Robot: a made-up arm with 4 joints.
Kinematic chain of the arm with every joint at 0, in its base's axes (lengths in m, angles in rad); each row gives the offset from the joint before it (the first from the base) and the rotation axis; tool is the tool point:
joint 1: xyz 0 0 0.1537 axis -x
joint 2: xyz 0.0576 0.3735 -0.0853 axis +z
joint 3: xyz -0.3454 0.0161 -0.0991 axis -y
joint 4: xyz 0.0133 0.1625 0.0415 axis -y
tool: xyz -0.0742 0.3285 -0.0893
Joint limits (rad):
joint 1: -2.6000..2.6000
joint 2: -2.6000..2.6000
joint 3: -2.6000..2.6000
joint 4: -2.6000..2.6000
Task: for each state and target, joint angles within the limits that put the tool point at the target. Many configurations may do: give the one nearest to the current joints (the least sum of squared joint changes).
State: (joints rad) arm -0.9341 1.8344 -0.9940 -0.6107
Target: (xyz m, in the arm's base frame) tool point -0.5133 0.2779 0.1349
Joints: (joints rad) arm -0.2331 1.2472 -1.5495 -1.0737
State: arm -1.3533 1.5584 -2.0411 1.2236
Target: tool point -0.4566 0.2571 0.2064
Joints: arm -1.8859 1.5534 -1.8282 1.4242
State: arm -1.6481 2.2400 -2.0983 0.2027
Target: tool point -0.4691 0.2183 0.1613
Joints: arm -1.7047 1.5227 -1.6479 0.9130
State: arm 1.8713 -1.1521 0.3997 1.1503
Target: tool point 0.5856 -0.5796 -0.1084
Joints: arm 2.3571 -1.6564 0.3539 1.1127
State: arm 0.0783 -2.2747 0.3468 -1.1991
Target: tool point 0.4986 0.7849 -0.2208
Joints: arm 0.3576 -1.4269 -0.0492 -1.4491
